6 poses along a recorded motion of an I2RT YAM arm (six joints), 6.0 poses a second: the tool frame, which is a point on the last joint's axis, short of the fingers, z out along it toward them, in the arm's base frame.
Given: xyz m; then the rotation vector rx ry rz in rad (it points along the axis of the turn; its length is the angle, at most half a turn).
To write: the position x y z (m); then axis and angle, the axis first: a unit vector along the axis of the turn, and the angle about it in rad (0 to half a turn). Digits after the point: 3 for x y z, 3 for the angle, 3 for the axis.
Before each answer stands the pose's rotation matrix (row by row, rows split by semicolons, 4 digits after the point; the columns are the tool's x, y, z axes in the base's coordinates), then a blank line. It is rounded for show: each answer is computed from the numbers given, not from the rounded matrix.
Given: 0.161, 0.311, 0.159, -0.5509, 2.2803, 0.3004
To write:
-0.6204 -0.4738 0.6250; -0.2958 0.8794 0.3731; -0.7264 0.0466 -0.6857

0.161, 0.311, 0.159, -0.233, 0.964, 0.127, 2.365
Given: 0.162, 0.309, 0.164, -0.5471, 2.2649, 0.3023
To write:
-0.6101 -0.4737 0.6351; -0.2905 0.8795 0.3769; -0.7371 0.0454 -0.6742

0.162, 0.309, 0.164, -0.233, 0.964, 0.129, 2.350
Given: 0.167, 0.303, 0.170, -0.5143, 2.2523, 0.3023
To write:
-0.6061 -0.4544 0.6529; -0.2661 0.8893 0.3719; -0.7496 0.0516 -0.6599

0.167, 0.303, 0.170, -0.221, 0.967, 0.130, 2.330
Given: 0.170, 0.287, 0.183, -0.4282, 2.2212, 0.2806
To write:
-0.5925 -0.3957 0.7017; -0.2087 0.9167 0.3407; -0.7780 0.0554 -0.6258

0.170, 0.287, 0.183, -0.188, 0.974, 0.123, 2.279
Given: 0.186, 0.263, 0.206, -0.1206, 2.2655, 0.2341
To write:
-0.6472 -0.1646 0.7444; -0.0089 0.9780 0.2085; -0.7623 0.1283 -0.6344

0.186, 0.263, 0.206, -0.053, 0.993, 0.103, 2.281
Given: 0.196, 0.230, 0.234, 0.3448, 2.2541, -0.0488
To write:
-0.6141 0.2630 0.7441; 0.2306 0.9615 -0.1496; -0.7548 0.0797 -0.6511

0.196, 0.230, 0.234, 0.151, 0.988, -0.021, 2.281
